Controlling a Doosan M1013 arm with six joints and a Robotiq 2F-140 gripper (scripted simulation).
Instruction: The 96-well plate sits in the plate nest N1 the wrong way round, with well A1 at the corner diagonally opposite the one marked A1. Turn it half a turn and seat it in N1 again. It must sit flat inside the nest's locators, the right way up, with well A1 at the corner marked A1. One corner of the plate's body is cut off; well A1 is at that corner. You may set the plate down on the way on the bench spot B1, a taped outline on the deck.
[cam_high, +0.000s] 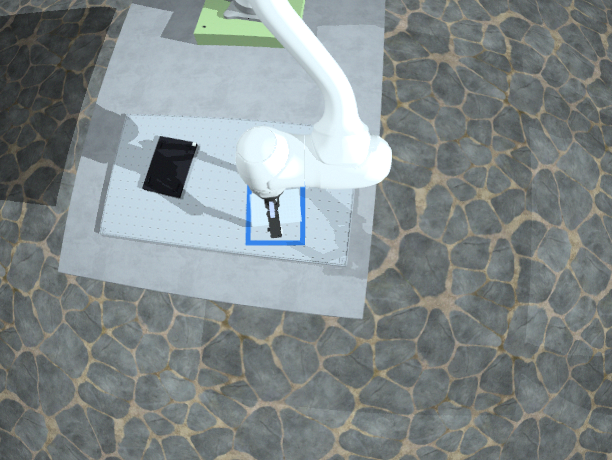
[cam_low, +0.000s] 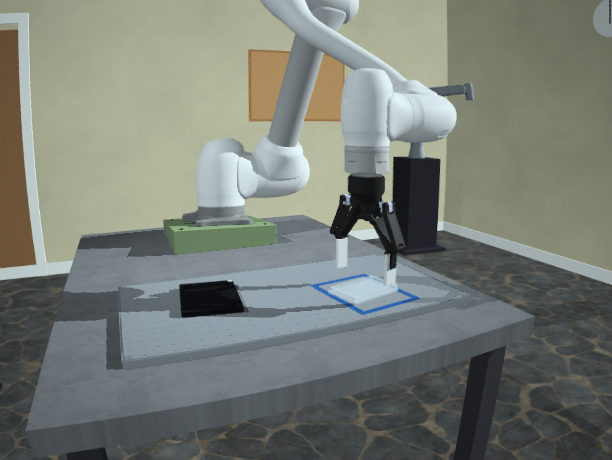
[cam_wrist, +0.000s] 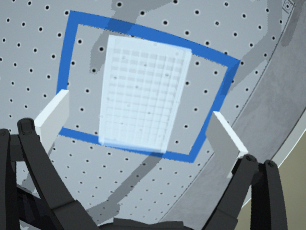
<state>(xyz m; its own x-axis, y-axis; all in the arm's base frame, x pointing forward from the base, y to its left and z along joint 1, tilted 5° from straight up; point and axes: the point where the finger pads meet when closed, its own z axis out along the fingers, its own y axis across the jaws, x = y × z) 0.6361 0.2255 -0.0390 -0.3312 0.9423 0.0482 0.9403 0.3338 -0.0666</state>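
My gripper is now 40 mm above the 96-well plate. Round my hand: white A1 mark: 270 mm to the right, 130 mm behind, 40 mm below; then black plate nest N1: 320 mm to the right, 50 mm behind, 40 mm below.
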